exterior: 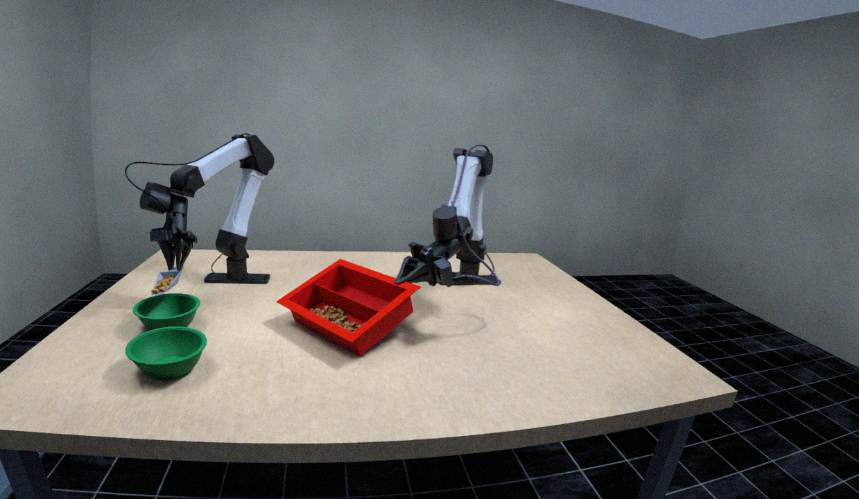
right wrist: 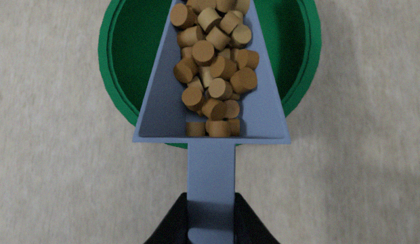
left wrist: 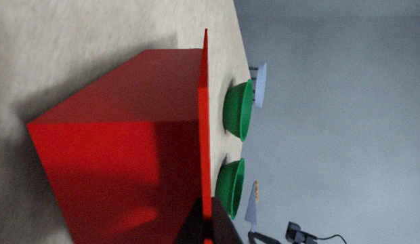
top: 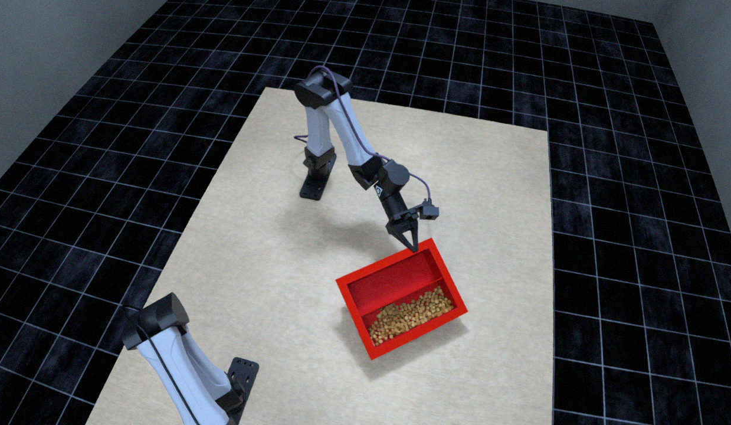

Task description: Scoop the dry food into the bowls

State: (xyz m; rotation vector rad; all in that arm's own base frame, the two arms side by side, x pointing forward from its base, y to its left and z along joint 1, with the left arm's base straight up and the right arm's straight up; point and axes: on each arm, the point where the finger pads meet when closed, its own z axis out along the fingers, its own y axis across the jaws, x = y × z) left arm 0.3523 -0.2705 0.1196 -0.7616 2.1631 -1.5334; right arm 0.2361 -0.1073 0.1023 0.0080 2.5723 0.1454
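Observation:
My right hand is 40 mm short of the grey-blue scoop and 10 mm above it. The rest, counted from my right hand: red box 110 mm ahead, 440 mm to the left, 30 mm below.

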